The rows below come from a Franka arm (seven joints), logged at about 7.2 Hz.
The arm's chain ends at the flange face. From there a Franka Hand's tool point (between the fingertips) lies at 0.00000 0.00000 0.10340 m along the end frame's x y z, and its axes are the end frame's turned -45 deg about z.
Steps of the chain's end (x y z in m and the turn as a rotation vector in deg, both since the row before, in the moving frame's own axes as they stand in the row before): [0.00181 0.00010 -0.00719 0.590 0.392 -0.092]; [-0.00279 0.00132 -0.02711 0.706 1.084 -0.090]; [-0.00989 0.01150 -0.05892 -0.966 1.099 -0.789]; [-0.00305 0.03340 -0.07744 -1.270 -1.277 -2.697]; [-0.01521 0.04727 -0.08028 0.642 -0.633 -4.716]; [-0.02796 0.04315 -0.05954 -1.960 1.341 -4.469]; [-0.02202 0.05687 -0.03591 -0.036 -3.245 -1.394]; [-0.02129 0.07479 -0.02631 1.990 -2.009 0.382]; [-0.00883 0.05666 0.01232 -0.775 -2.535 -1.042]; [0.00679 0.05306 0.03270 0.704 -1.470 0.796]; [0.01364 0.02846 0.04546 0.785 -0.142 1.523]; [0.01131 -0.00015 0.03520 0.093 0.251 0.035]
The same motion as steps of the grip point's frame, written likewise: [0.00246 0.00110 -0.00720 0.140 0.694 -0.092]; [-0.00062 -0.00056 -0.02714 -0.267 1.266 -0.090]; [-0.01494 0.00377 -0.05895 -1.460 0.094 -0.789]; [-0.02902 0.02153 -0.07749 0.005 -1.801 -2.697]; [-0.04424 0.02104 -0.08029 0.902 0.006 -4.716]; [-0.05091 0.01498 -0.05963 -2.334 -0.438 -4.469]; [-0.06002 0.02060 -0.03608 2.269 -2.320 -1.394]; [-0.06795 0.03273 -0.02644 2.828 -0.013 0.382]; [-0.05055 0.03161 0.01221 1.245 -2.341 -1.042]; [-0.03368 0.03954 0.03266 1.537 -0.542 0.796]; [-0.00964 0.02860 0.04545 0.655 0.455 1.523]; [0.00854 0.00809 0.03520 -0.112 0.243 0.035]
